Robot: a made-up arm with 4 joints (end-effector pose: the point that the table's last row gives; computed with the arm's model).
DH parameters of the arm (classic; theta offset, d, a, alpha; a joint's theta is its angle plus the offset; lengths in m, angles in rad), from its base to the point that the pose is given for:
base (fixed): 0 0.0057 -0.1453 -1.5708
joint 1: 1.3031 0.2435 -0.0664 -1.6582
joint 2: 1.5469 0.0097 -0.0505 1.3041
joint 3: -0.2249 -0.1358 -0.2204 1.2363
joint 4: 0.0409 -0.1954 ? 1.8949
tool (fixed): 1.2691 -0.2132 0 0
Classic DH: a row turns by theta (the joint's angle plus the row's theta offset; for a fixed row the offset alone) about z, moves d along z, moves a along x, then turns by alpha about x.
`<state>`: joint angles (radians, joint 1 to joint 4).
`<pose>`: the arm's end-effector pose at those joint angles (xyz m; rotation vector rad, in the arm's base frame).
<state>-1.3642 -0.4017 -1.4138 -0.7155</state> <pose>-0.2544 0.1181 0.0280 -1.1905 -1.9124 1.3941</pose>
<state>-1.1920 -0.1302 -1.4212 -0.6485</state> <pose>-0.2704 0.1298 0.0394 -1.2142 -1.5268 1.3212</pose>
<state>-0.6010 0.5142 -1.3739 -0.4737</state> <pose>-0.2868 0.1651 0.1003 -1.1011 -0.4758 1.1883</pose>
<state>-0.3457 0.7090 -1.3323 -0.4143</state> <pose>-0.2793 0.1796 0.1300 -1.0435 -0.1091 1.1607</pose>
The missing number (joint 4, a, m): 0.1112
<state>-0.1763 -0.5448 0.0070 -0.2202</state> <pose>-0.3904 0.2666 0.0680 0.3448 -0.1950 0.2298</pose>
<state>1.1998 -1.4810 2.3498 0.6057</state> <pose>0.1325 0.3939 -0.1309 0.5558 -1.6186 2.4869</pose>
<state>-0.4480 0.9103 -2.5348 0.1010</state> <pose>-0.1528 0.1133 0.1919 -0.8200 0.8552 1.7787</pose>
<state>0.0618 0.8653 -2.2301 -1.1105</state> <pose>-0.0597 0.3514 0.2040 -0.5803 -0.2274 2.5558</pose>
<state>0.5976 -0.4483 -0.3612 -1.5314</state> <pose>-0.0478 0.1241 0.3094 -0.5684 -0.2993 0.9044</pose>
